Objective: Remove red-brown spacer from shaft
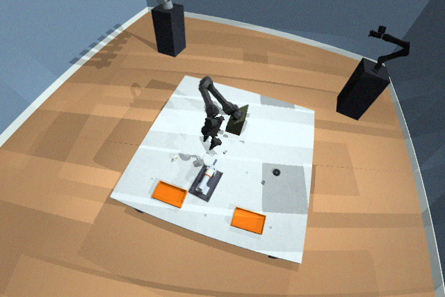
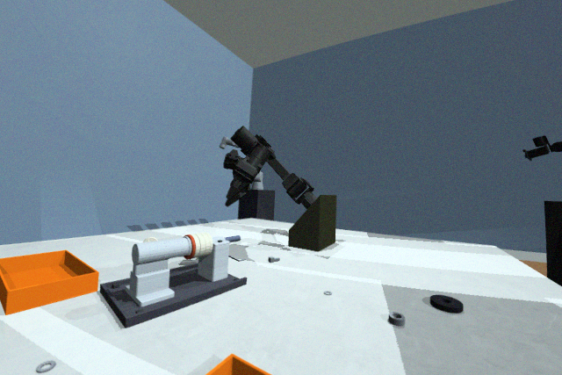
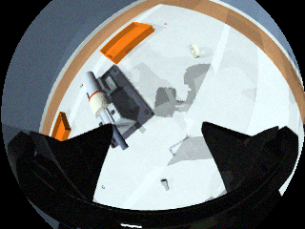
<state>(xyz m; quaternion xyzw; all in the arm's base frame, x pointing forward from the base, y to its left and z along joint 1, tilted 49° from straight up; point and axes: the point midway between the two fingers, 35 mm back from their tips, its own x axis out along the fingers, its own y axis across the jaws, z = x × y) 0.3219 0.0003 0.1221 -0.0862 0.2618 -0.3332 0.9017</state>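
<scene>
My gripper tip is 10 cm short of the dark shaft, 8 cm to the right of it and 8 cm above it. Also, from my gripper tip: black washer (10 cm behind, 51 cm to the left, 16 cm below); red-brown spacer (16 cm ahead, 8 cm to the left, 8 cm below); bolt (10 cm behind, 10 cm to the left, 16 cm below).
</scene>
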